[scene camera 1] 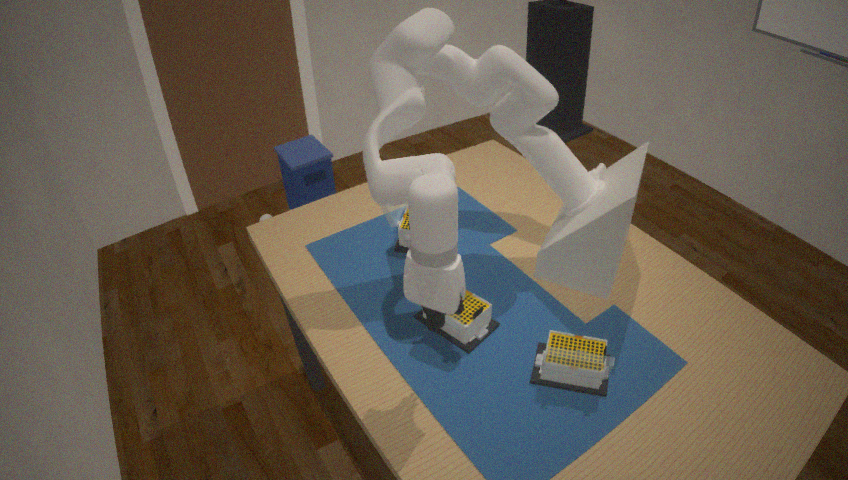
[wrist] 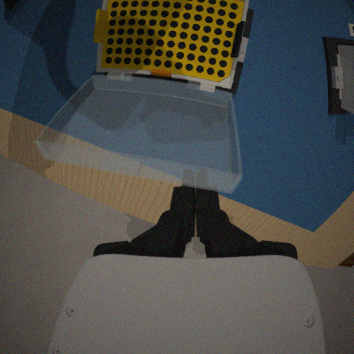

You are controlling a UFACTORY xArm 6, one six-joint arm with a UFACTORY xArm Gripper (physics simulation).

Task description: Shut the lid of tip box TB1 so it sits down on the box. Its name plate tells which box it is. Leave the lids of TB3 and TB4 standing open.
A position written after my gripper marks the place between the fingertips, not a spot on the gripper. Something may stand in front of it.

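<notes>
Blue mat (wrist: pixel 289 144), visible. My gripper (scene camera 1: pixel 435 326), visible too.
</notes>
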